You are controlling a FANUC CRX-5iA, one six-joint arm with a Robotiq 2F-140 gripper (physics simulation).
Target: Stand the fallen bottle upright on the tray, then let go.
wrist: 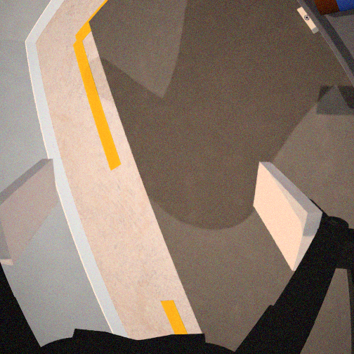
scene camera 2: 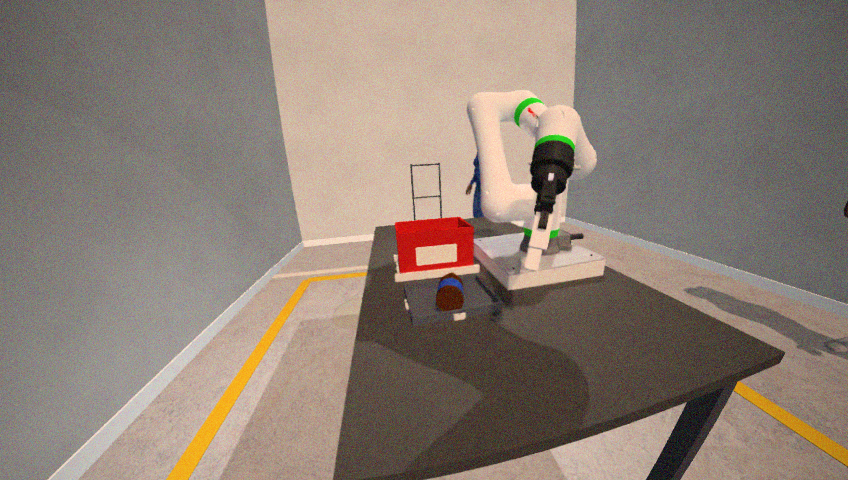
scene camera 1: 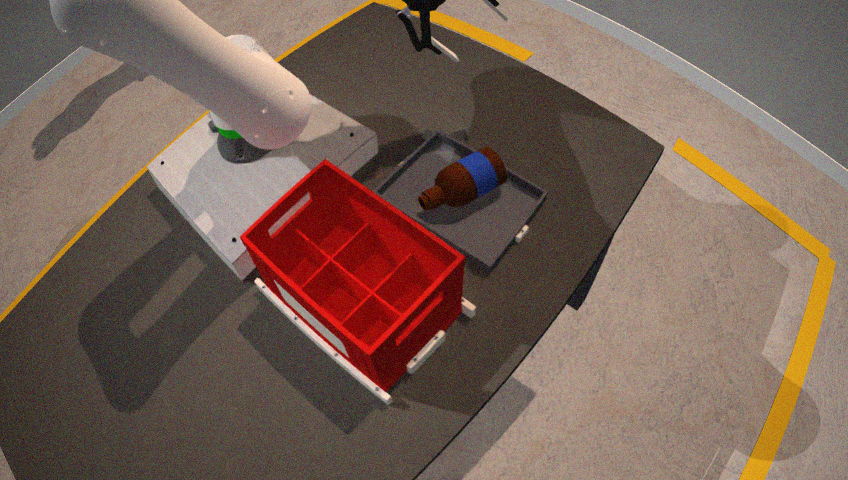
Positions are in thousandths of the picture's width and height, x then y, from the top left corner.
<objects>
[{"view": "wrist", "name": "my gripper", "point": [436, 516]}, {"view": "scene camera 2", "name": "my gripper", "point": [629, 543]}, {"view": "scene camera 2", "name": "brown bottle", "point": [530, 618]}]
</objects>
